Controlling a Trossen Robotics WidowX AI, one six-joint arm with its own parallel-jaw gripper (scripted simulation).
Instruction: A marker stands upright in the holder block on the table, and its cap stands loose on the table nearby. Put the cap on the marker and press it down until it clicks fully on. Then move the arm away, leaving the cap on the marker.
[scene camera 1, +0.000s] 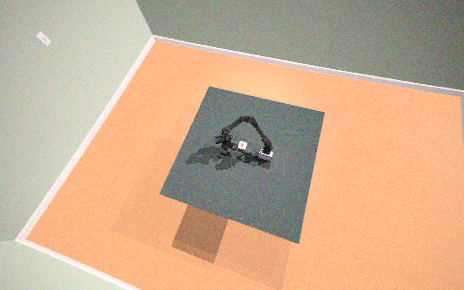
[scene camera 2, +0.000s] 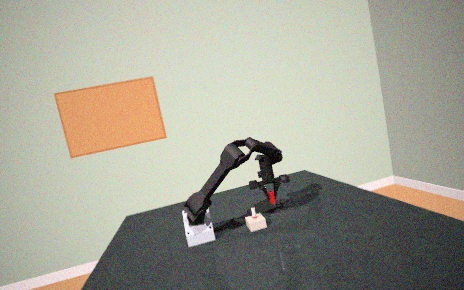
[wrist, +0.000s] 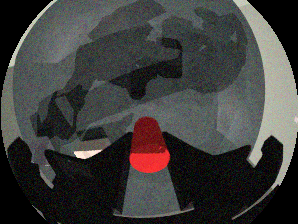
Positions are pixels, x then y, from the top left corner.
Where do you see a red cap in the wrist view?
At 149, 154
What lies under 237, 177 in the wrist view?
My gripper.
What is my gripper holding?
A red cap.
